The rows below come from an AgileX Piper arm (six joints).
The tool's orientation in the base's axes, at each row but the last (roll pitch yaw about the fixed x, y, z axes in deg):
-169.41 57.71 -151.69
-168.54 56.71 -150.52
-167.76 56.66 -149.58
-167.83 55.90 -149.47
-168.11 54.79 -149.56
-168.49 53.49 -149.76
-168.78 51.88 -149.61
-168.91 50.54 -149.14
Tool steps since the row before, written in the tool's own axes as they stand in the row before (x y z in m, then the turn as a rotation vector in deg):
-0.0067 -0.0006 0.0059 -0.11 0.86 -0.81
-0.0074 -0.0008 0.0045 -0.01 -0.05 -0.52
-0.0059 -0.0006 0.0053 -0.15 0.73 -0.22
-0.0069 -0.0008 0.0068 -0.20 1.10 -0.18
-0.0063 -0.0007 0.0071 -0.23 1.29 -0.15
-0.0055 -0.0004 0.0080 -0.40 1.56 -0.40
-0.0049 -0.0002 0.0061 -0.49 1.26 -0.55
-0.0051 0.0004 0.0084 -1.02 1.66 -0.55
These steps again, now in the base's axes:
0.0082 0.0025 0.0026 -0.89 0.65 0.43
0.0075 0.0023 0.0039 -0.40 -0.16 0.29
0.0073 0.0023 0.0022 -0.36 0.67 0.16
0.0091 0.0028 0.0021 -0.43 1.04 0.13
0.0090 0.0028 0.0012 -0.46 1.23 0.12
0.0092 0.0031 -0.0002 -0.66 1.48 0.37
0.0073 0.0027 0.0002 -0.62 1.19 0.57
0.0089 0.0039 -0.0014 -0.48 1.73 0.93

